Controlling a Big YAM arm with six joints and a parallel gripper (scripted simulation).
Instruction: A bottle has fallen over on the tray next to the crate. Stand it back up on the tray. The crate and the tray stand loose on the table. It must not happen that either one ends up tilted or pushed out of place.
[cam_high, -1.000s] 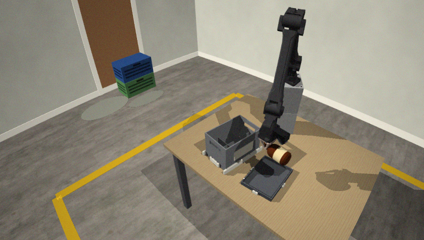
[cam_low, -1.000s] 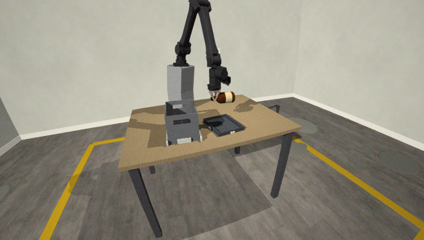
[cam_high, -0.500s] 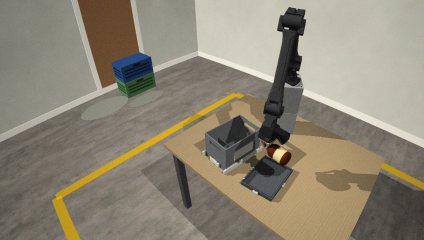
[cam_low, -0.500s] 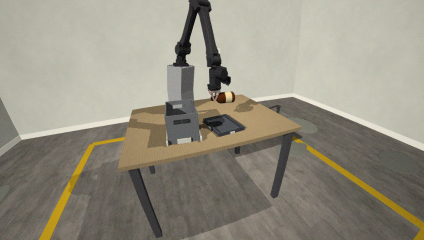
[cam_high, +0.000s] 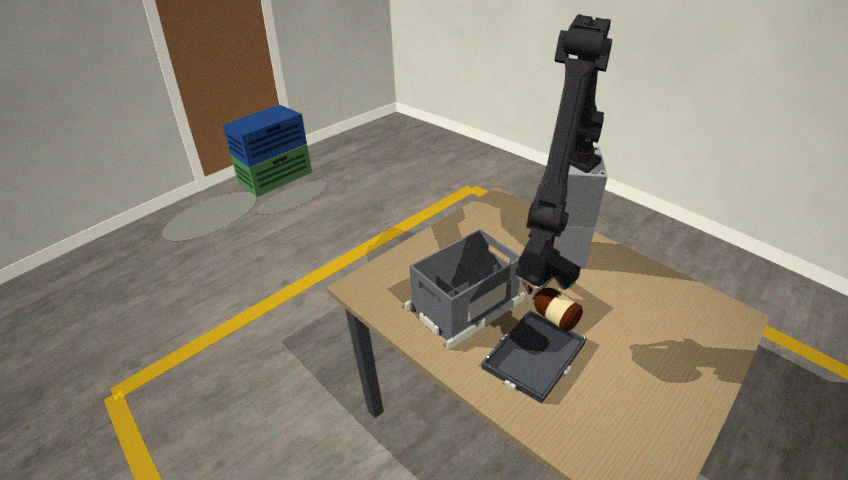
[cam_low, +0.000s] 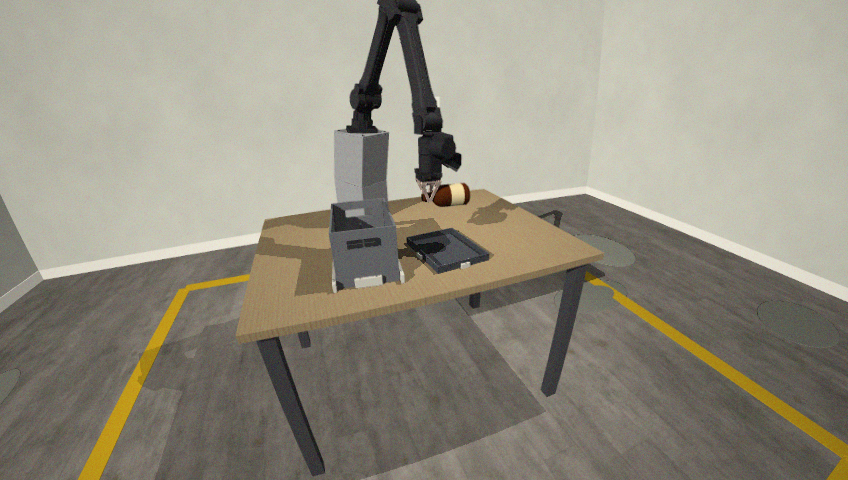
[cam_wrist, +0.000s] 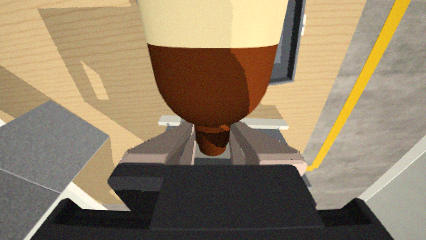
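The brown bottle lies 60 mm to the left of my hand. Round my hand: dark tray (20 mm ahead, 50 mm to the left, 180 mm below); then grey crate (10 mm ahead, 230 mm to the right, 110 mm below).
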